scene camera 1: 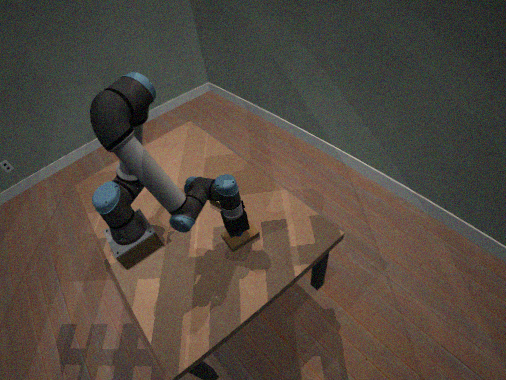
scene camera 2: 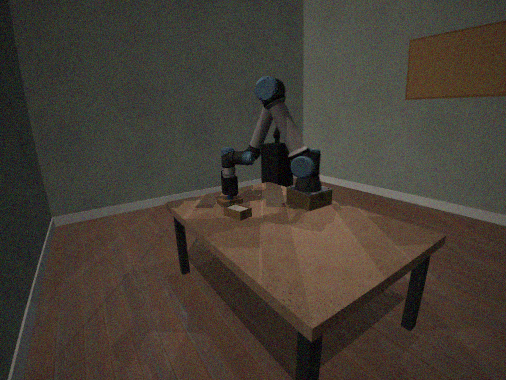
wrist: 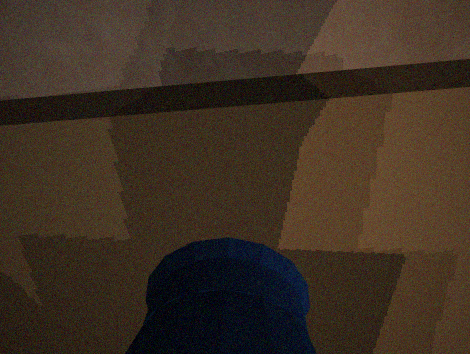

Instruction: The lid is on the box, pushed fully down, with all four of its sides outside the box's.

Note:
In view: my suction cup point(wrist: 226, 288) and a brown lid point(wrist: 350, 174).

